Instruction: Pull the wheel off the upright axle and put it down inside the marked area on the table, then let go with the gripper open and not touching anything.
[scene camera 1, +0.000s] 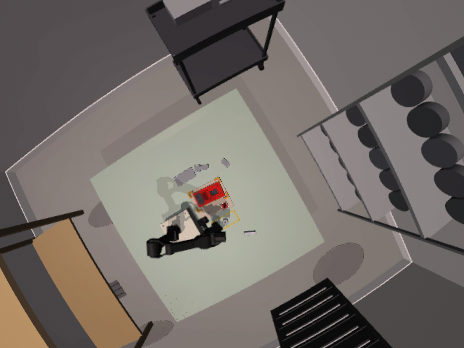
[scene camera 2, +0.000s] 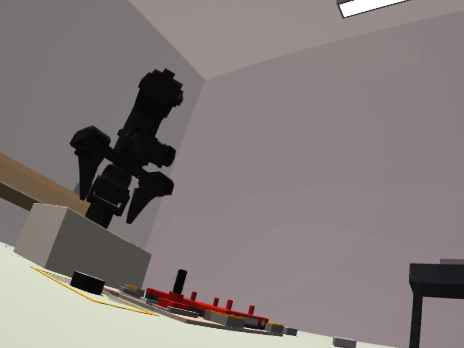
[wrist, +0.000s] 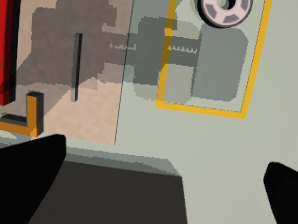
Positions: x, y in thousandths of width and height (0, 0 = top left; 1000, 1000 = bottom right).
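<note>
The gripper (scene camera 2: 230, 611) is open and it's holding nothing, and from the wrist view you get the gripper (wrist: 562, 712) too.
</note>
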